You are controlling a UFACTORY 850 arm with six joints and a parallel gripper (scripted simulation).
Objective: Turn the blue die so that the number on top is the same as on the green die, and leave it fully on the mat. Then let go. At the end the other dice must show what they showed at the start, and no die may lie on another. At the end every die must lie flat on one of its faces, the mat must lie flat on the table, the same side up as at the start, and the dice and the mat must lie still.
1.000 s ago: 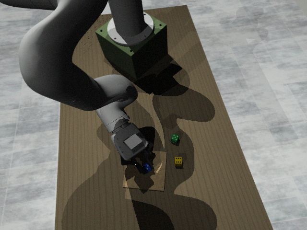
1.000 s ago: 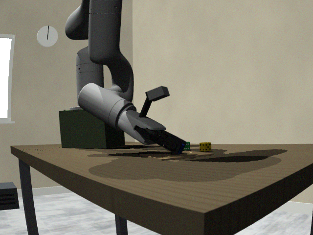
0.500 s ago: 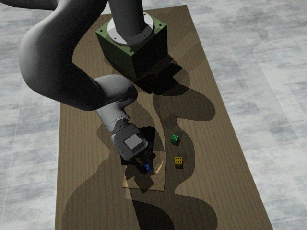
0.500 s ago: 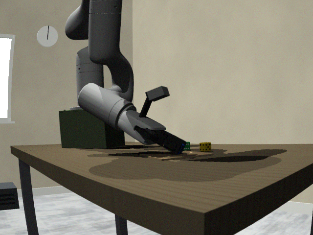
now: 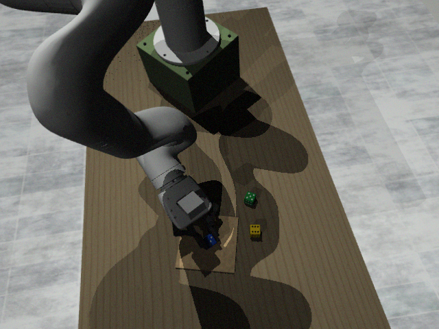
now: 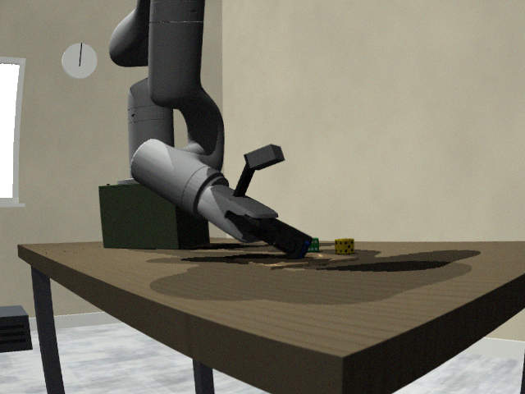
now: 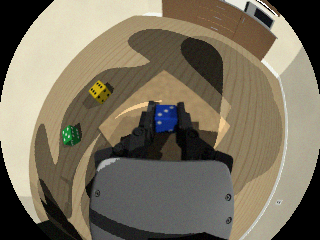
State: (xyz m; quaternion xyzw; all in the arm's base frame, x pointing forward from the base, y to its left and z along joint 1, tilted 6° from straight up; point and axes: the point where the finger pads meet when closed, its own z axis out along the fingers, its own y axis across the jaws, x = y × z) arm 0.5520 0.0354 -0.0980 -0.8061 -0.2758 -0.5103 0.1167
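Right now the tan mat is 3 cm below my hand. Also, from my hand: yellow die 12 cm to the left, 2 cm below, 2 cm behind; then blue die 1 cm below, 1 cm ahead; then green die 11 cm to the left, 11 cm behind, 2 cm below.
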